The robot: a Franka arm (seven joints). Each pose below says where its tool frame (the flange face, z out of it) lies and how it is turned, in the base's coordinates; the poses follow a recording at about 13 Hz.
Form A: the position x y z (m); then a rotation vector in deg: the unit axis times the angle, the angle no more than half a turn.
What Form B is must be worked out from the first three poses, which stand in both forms.
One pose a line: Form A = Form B
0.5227, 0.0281, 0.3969, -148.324, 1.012, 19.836 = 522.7, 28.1, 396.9, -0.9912, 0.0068, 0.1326, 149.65
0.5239, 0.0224, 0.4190, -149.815, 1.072, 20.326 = 523.9, 22.4, 419.0, -0.9909, 0.0071, 0.1344, 151.19
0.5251, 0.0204, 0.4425, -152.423, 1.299, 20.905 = 525.1, 20.4, 442.5, -0.9907, 0.0084, 0.1359, 153.86
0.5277, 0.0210, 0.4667, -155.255, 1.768, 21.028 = 527.7, 21.0, 466.7, -0.9909, 0.0113, 0.1342, 156.68
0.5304, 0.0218, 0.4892, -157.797, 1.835, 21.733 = 530.4, 21.8, 489.2, -0.9906, 0.0115, 0.1364, 159.30
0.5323, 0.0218, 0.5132, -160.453, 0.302, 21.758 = 532.3, 21.8, 513.2, -0.9909, 0.0019, 0.1344, 161.92
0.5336, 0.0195, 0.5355, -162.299, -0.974, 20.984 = 533.6, 19.5, 535.5, -0.9917, -0.0060, 0.1282, 163.65
